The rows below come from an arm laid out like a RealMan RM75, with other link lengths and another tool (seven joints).
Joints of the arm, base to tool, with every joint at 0 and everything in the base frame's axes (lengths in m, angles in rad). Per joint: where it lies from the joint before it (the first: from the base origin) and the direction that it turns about. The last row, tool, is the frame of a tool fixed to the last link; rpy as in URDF.
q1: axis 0 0 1 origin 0 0 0.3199
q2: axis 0 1 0 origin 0 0 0
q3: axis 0 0 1 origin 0 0 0.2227
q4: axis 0 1 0 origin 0 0 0
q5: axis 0 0 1 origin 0 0 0.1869
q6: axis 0 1 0 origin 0 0 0
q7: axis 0 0 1 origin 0 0 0.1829
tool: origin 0.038 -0.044 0.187 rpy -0.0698 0 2.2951
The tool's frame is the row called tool.
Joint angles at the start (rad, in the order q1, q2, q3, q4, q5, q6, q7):
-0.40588 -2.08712 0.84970 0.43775 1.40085 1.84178 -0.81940
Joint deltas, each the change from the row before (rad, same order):
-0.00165 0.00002 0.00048 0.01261 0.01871 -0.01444 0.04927
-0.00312 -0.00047 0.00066 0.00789 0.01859 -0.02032 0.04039
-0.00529 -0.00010 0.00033 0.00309 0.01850 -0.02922 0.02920
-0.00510 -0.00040 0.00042 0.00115 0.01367 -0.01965 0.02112
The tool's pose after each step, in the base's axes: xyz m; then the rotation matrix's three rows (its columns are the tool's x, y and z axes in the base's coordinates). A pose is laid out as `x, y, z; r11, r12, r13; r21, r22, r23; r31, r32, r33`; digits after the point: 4 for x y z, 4 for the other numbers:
-0.0003, 0.3650, 0.0467; -0.2271, -0.5976, 0.7689; -0.5468, 0.7316, 0.4071; -0.8059, -0.3280, -0.4929
-0.0019, 0.3659, 0.0396; -0.2680, -0.5989, 0.7546; -0.5201, 0.7493, 0.4100; -0.8110, -0.2826, -0.5123
-0.0058, 0.3700, 0.0310; -0.3012, -0.6078, 0.7347; -0.5037, 0.7557, 0.4187; -0.8097, -0.2440, -0.5338
-0.0080, 0.3723, 0.0247; -0.3256, -0.6112, 0.7214; -0.4923, 0.7610, 0.4226; -0.8072, -0.2176, -0.5486

